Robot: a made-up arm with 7 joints.
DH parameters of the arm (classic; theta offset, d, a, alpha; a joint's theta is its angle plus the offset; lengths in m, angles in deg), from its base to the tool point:
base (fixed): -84.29 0 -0.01 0
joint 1: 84.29 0.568 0 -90
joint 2: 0 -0.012 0.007 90
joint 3: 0 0.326 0.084 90
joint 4: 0 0.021 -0.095 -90
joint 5: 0 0.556 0.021 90
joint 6: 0 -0.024 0.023 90
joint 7: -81.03 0 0.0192 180
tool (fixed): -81.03 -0.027 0 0
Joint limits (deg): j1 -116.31..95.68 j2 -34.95..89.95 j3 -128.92..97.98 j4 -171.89..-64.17 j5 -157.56..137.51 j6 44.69..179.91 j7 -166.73..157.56
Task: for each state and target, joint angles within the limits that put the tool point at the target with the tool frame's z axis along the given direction. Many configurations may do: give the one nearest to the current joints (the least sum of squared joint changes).
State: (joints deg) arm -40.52 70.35 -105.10 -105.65 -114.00 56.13 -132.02
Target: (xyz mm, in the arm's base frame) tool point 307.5 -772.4 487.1 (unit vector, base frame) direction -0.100 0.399 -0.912
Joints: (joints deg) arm -23.84 79.73 -66.21 -74.71 -114.18 93.63 -135.28
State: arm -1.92 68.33 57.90 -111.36 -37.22 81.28 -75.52
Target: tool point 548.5 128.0 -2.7 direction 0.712 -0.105 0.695
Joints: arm -17.37 89.95 28.29 -77.66 -27.73 113.15 -74.89
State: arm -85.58 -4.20 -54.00 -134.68 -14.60 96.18 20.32
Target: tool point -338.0 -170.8 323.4 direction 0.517 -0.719 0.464
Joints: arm -84.87 18.70 -54.06 -152.83 -68.49 128.43 19.03
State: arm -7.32 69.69 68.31 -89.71 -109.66 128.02 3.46
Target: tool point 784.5 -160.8 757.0 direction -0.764 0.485 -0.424
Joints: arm -40.85 26.87 42.52 -84.18 -156.68 127.88 1.21
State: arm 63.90 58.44 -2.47 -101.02 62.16 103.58 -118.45
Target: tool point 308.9 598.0 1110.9 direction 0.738 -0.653 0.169
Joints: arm 61.72 8.87 -1.11 -67.27 77.66 99.28 -117.47
